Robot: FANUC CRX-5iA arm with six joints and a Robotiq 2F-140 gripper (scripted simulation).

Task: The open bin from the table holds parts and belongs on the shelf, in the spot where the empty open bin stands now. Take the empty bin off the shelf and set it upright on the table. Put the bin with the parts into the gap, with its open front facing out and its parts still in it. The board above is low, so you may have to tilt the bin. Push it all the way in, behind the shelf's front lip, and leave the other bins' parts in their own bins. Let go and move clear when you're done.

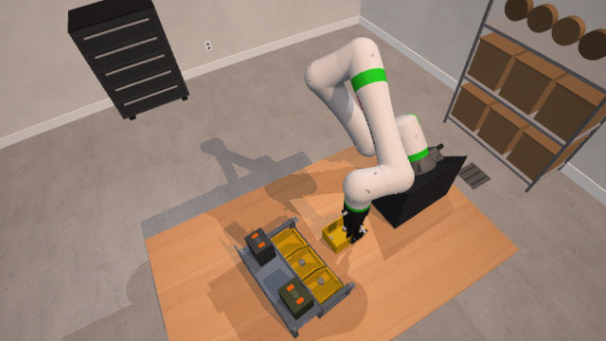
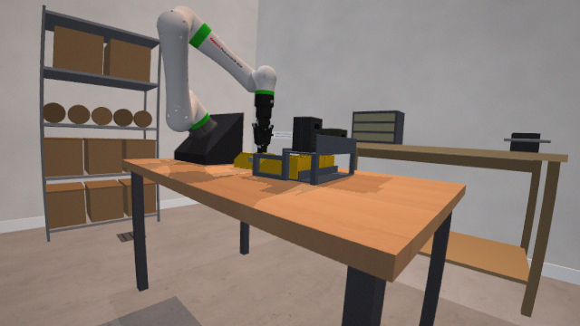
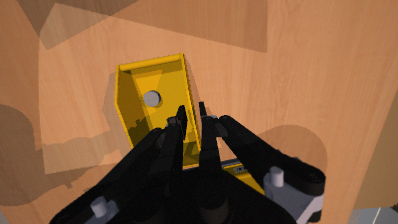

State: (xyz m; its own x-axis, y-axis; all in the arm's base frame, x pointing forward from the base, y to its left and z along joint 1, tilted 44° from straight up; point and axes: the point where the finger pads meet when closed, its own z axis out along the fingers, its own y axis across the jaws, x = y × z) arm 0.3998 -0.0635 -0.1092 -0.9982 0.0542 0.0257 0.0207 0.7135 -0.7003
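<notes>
Right now the grey round part is 30 mm behind my hand, 70 mm to the right of it and 70 mm below it. The rest, counted from my hand: grey shelf 270 mm ahead, 20 mm to the right, 10 mm below.
</notes>
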